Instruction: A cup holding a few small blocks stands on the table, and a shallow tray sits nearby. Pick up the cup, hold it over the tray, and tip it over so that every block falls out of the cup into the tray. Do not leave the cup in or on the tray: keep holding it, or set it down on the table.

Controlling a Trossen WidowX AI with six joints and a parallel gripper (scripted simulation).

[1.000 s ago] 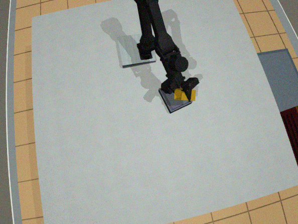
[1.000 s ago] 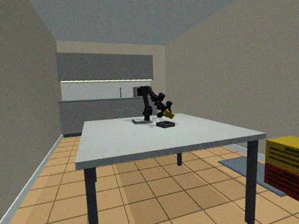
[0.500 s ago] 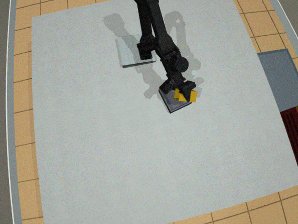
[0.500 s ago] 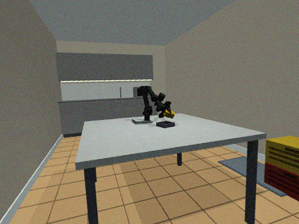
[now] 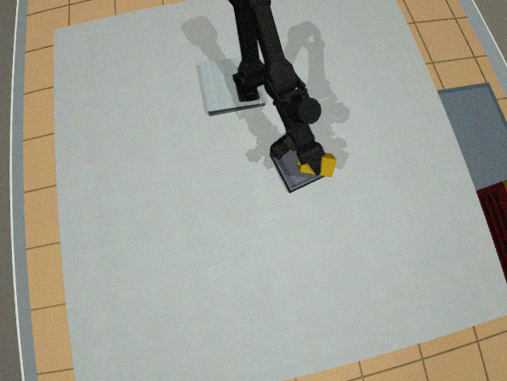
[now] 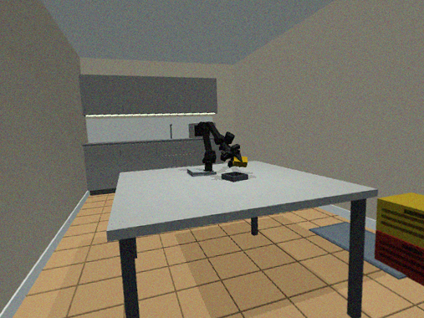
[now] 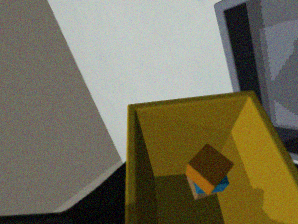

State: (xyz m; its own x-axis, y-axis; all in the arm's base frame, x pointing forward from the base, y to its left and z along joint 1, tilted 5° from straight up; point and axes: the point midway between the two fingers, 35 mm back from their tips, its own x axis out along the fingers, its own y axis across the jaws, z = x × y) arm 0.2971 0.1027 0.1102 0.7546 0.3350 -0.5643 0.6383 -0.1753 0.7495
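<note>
My gripper tip is 2 cm past the orange block. From my gripper tip the other things lie so: blue block 1 cm to the left, 1 cm behind; square yellow cup 2 cm to the left, 1 cm behind, 1 cm above.
</note>
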